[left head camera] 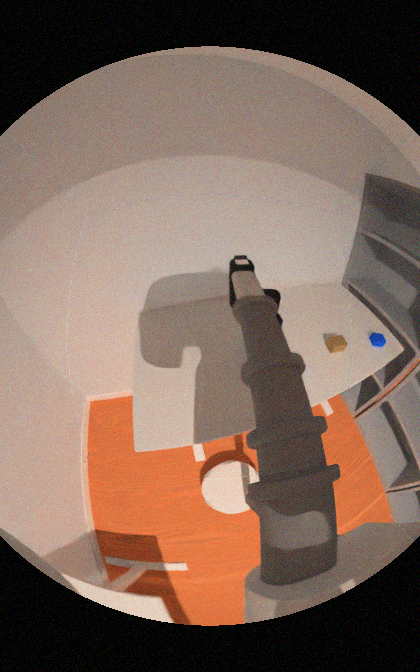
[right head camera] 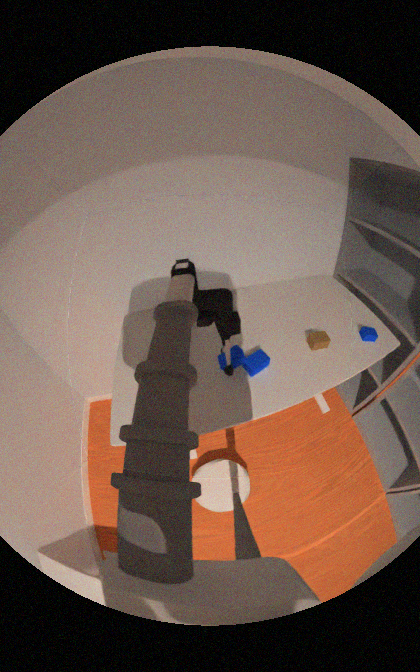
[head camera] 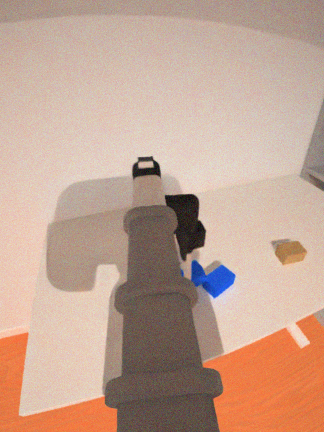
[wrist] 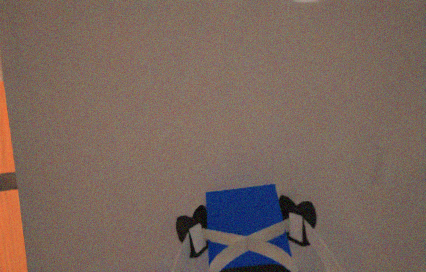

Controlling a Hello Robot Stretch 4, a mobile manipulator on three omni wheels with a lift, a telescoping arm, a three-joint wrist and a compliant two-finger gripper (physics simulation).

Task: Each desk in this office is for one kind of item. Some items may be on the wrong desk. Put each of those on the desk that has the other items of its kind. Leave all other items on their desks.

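Frame: origin at the robot's base, x ahead, y left, z up, level; centimetres.
Seen in the pictures: gripper, fingertip midpoint: (wrist: 243,215).
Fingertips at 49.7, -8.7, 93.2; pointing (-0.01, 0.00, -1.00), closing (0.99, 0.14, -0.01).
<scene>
Offsets run from my fingertips to a thing's top centre, as dx, dy, dz. Level surfaces: height alone.
My gripper (right head camera: 231,358) (wrist: 243,215) is shut on a blue box @[+0.3, -2.0, +7.8] (head camera: 197,275) (right head camera: 237,355) (wrist: 241,210), with a finger on each side of it in the wrist view. They are low over the white desk @[dz -0.9] (head camera: 250,215) (left head camera: 165,405) (right head camera: 285,310) (wrist: 125,125); whether the box touches the desk I cannot tell. A second blue box @[-1.1, -11.4, +3.6] (head camera: 219,281) (right head camera: 257,362) lies on the desk close beside the held one. A tan block @[+6.4, -42.3, +4.1] (head camera: 291,252) (left head camera: 336,343) (right head camera: 318,340) and another blue item (left head camera: 377,340) (right head camera: 368,334) lie further right. The arm hides the held box in the left head view.
A grey shelf unit (left head camera: 356,250) (right head camera: 343,240) stands at the desk's right end. A wall rises behind the desk. A round white stool or disc (left head camera: 225,487) (right head camera: 212,492) is in front of the desk, over the orange floor (left head camera: 150,490) (right head camera: 300,475). Part of another white surface shows at the lower left.
</scene>
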